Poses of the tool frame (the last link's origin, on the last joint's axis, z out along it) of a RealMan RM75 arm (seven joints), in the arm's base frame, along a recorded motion.
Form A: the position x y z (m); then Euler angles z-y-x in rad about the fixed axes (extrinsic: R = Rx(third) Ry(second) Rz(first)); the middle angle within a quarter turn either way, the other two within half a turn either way.
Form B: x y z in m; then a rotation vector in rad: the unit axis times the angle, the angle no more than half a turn. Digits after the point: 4 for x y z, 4 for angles.
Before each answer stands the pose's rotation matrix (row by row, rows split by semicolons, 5 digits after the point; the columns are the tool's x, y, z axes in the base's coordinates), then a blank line. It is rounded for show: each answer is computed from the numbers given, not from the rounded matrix.
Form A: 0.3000 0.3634 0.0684 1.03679 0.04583 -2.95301
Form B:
0.50845 -0.85987 0.04581; -0.84989 -0.49257 0.18727; -0.13846 -0.13415 -0.98124

0.3000 0.3634 0.0684 -2.5628 1.4693 0.0796
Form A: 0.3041 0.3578 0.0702 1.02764 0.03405 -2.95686
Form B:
0.51654 -0.85559 0.03404; -0.84475 -0.50269 0.18358; -0.13995 -0.12358 -0.98242

0.3041 0.3578 0.0702 -2.5778 1.4602 0.0910
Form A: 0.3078 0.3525 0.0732 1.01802 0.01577 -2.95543
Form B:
0.52499 -0.85096 0.01577; -0.83790 -0.51350 0.18507; -0.14939 -0.11037 -0.98260

0.3078 0.3525 0.0732 -2.5917 1.4488 0.1146
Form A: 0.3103 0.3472 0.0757 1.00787 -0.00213 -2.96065
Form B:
0.53366 -0.84570 -0.00213; -0.83169 -0.52528 0.17996; -0.15331 -0.09426 -0.98367

0.3103 0.3472 0.0757 -2.6108 1.4393 0.1334
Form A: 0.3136 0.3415 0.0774 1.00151 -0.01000 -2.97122
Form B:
0.53900 -0.84224 -0.01000; -0.82918 -0.53265 0.16954; -0.14812 -0.08309 -0.98547

0.3136 0.3415 0.0774 -2.6269 1.4362 0.1359
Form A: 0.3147 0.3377 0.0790 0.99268 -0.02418 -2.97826
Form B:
0.54629 -0.83725 -0.02418; -0.82420 -0.54247 0.16256; -0.14922 -0.06888 -0.98640

0.3147 0.3377 0.0790 -2.6445 1.4288 0.1491
